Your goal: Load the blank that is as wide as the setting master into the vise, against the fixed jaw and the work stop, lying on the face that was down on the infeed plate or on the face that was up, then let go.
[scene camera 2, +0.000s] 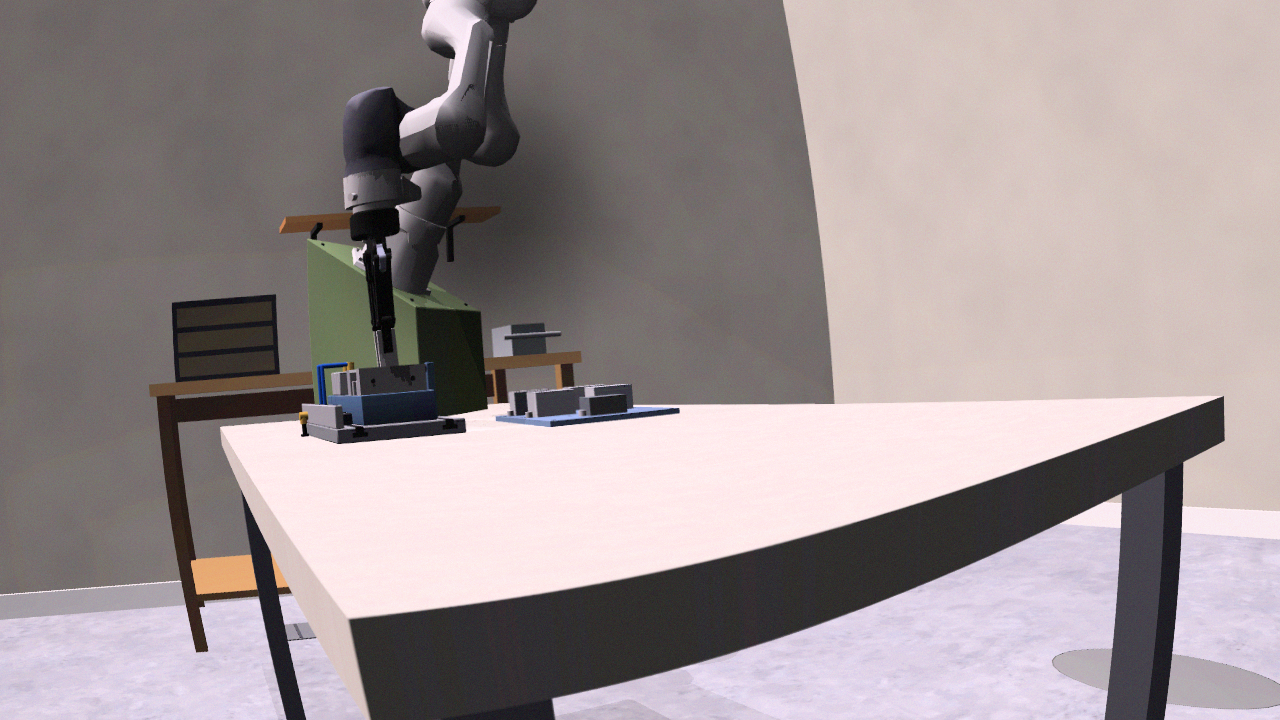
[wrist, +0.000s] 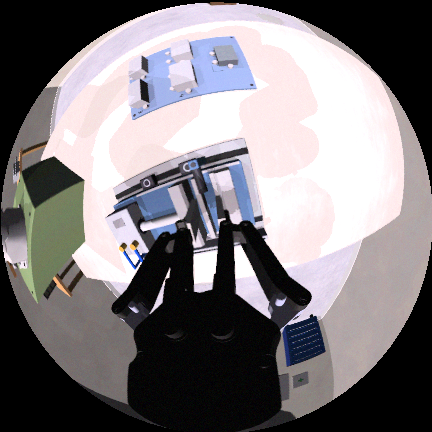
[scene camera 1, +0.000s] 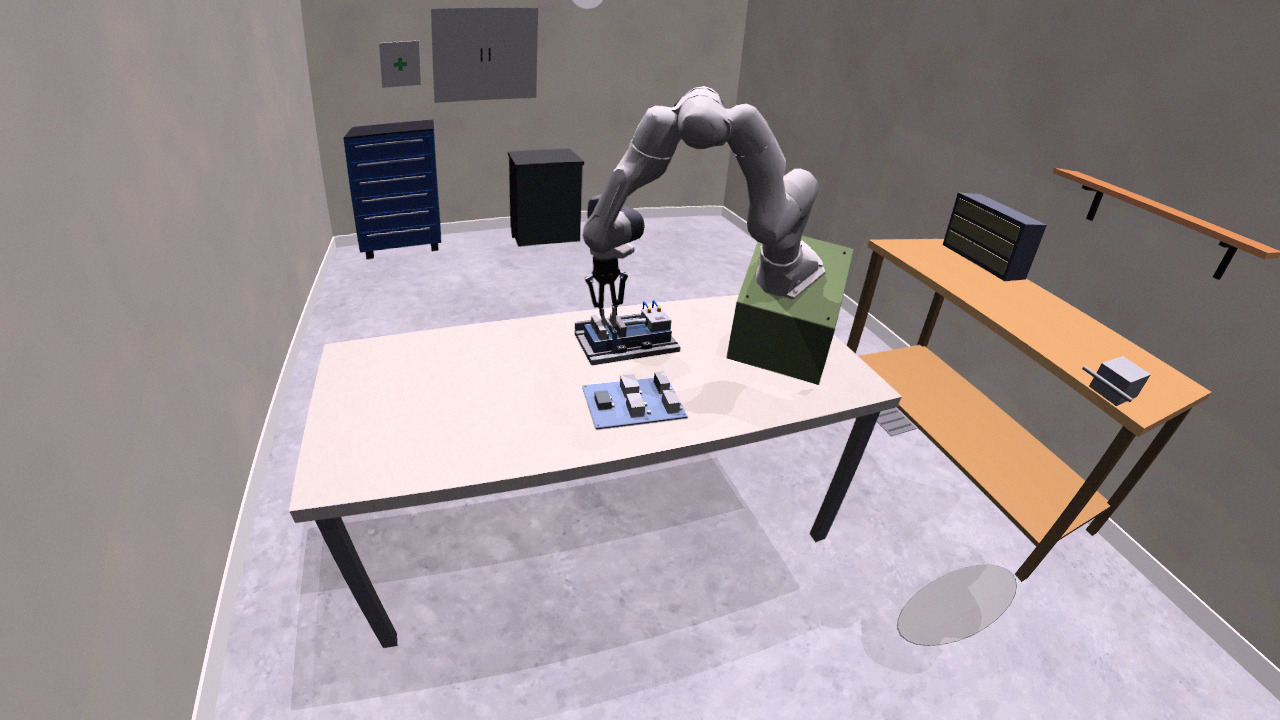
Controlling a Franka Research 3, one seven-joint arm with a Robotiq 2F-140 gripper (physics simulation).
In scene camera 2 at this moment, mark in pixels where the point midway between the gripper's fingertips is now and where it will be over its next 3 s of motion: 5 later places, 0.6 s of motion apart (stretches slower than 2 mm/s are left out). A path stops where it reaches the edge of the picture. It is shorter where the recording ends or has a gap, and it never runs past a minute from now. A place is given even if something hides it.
My gripper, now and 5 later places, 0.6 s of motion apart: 389,376; 388,373; 389,371; 391,370; 395,370; 396,368
